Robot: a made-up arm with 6 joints. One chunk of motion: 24 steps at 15 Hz.
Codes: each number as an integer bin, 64 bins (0 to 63) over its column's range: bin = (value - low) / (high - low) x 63, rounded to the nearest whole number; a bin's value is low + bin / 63 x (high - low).
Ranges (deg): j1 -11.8..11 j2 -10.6..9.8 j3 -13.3..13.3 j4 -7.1..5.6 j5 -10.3..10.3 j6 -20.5..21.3
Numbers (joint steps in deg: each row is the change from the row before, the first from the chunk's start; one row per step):
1: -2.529 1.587 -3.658 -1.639 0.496 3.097
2: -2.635 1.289 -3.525 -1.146 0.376 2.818
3: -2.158 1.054 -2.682 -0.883 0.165 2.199
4: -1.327 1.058 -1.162 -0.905 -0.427 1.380
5: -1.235 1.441 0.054 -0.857 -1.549 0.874
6: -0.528 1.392 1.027 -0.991 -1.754 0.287
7: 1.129 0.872 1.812 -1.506 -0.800 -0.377
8: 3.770 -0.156 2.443 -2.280 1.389 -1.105
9: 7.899 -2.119 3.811 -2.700 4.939 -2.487
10: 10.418 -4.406 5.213 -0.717 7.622 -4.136
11: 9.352 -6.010 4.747 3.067 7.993 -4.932
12: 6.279 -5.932 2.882 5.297 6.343 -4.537
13: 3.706 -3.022 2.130 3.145 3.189 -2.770
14: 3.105 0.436 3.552 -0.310 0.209 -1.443
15: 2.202 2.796 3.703 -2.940 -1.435 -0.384
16: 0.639 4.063 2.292 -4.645 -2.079 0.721
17: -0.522 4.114 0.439 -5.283 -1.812 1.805
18: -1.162 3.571 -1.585 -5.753 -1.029 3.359
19: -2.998 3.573 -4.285 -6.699 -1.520 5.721
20: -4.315 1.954 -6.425 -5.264 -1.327 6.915
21: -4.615 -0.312 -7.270 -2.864 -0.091 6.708
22: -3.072 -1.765 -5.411 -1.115 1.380 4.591
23: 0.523 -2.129 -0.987 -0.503 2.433 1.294
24: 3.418 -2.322 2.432 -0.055 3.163 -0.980
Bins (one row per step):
1: 26 38 23 27 33 36
2: 25 37 23 30 33 35
3: 27 36 25 31 32 34
4: 29 36 29 31 30 33
5: 29 37 32 31 27 32
6: 31 37 34 30 26 31
7: 36 35 36 28 29 30
8: 43 32 37 24 36 29
9: 54 26 41 22 47 27
10: 61 19 44 32 55 25
11: 58 14 43 50 56 23
12: 50 14 38 61 51 24
13: 43 23 37 51 41 27
14: 41 34 40 34 32 29
15: 39 41 40 21 27 30
16: 34 45 37 12 25 32
17: 31 45 33 9 26 34
18: 29 44 28 7 28 36
19: 24 44 21 2 27 40
20: 21 39 16 9 27 41
21: 20 32 14 21 31 41
22: 24 27 19 30 36 38
23: 34 26 29 33 39 33
24: 42 26 37 35 41 29

